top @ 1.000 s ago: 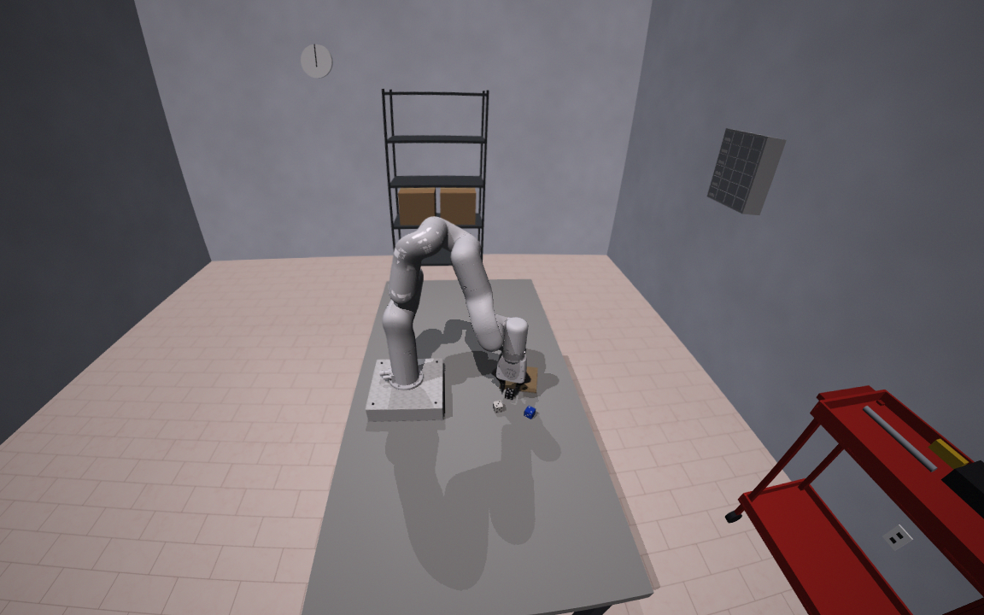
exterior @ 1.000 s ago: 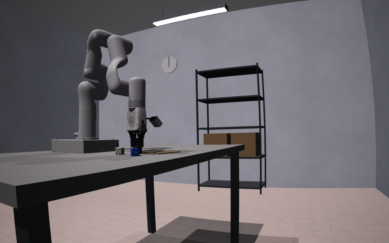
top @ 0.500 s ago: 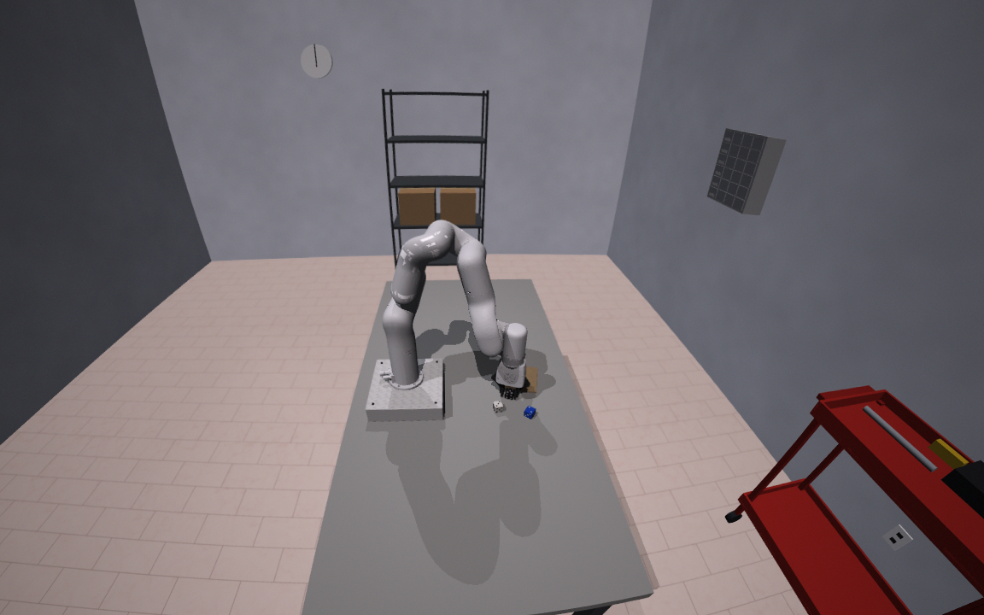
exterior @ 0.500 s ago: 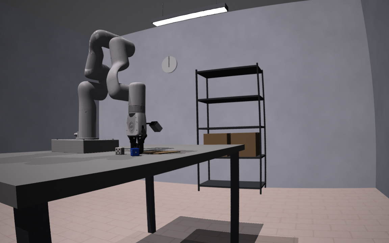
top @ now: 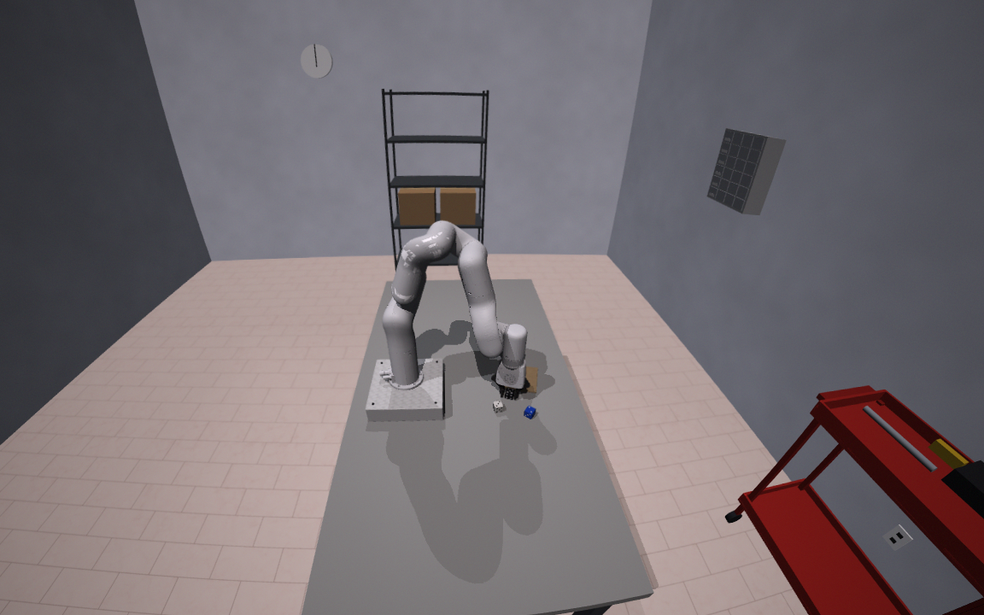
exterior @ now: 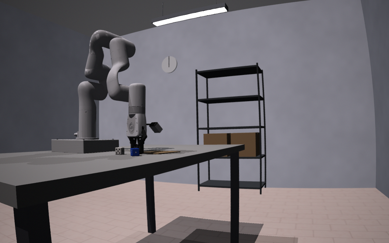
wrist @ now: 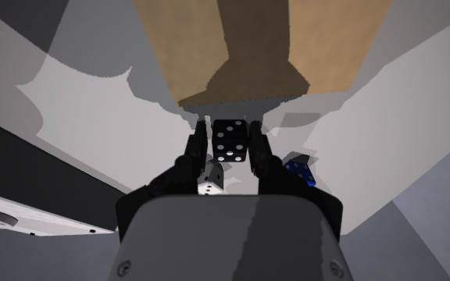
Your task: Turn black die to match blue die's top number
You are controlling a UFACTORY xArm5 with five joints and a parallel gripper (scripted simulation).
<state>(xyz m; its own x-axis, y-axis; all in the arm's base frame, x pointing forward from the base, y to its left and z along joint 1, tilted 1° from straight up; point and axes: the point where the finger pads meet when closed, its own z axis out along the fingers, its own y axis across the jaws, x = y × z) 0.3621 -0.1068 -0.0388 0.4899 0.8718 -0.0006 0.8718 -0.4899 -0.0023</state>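
The black die lies 1 cm below my hand. Also, from my hand: blue die 10 cm to the right, 4 cm ahead, 1 cm below; then white die 6 cm behind, 5 cm to the right, 1 cm below; then tan mat 8 cm to the left, 7 cm ahead, 2 cm below.
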